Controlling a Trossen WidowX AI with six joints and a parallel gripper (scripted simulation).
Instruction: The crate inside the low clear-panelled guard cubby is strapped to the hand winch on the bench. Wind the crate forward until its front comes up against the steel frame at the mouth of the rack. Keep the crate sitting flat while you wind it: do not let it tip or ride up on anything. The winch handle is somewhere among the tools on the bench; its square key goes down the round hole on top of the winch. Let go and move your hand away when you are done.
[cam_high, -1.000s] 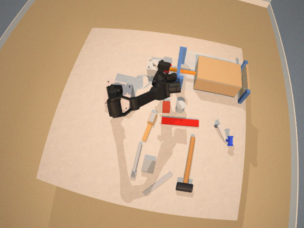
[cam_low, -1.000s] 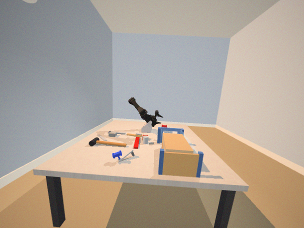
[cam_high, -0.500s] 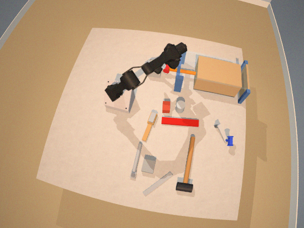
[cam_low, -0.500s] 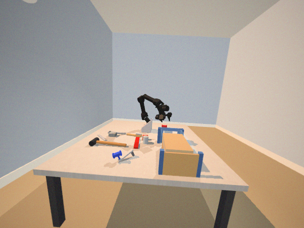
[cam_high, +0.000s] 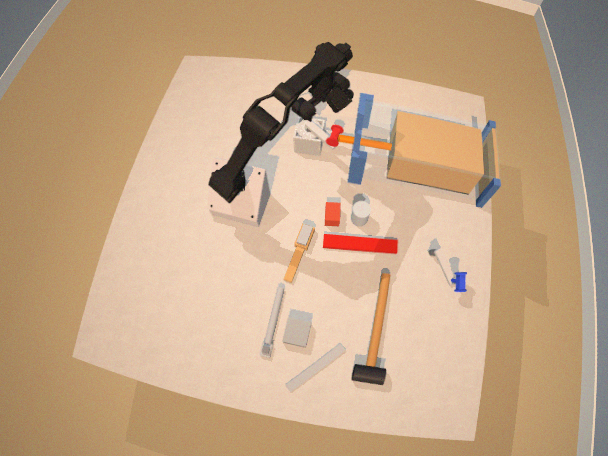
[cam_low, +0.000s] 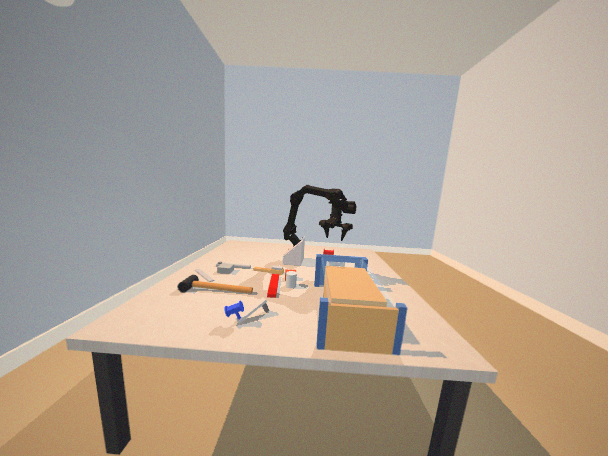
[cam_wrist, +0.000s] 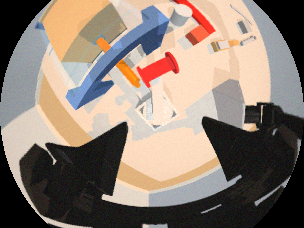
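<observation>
Right now my gripper tip is 80 mm above the red knob, 50 mm short of it and 30 mm to the left of it. Also, from my gripper tip: winch: 190 mm below, 50 mm behind, 20 mm to the left; blue frame: 120 mm ahead, 110 mm below, 20 mm to the left; brush: 360 mm to the right, 200 mm below, 10 mm behind.
</observation>
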